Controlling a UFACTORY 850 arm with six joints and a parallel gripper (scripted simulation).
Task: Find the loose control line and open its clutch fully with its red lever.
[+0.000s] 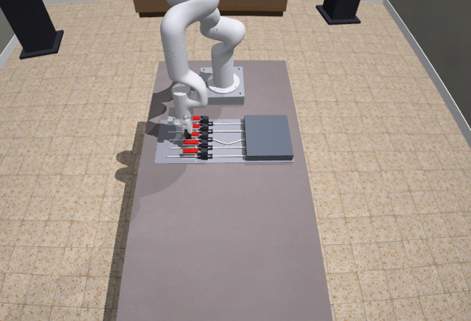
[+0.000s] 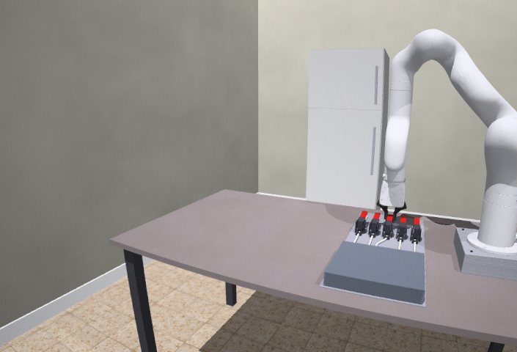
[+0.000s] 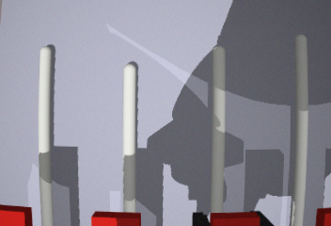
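Right now my hand is 10 mm past the pale base plate, 60 mm to the left of it and 50 mm above it.
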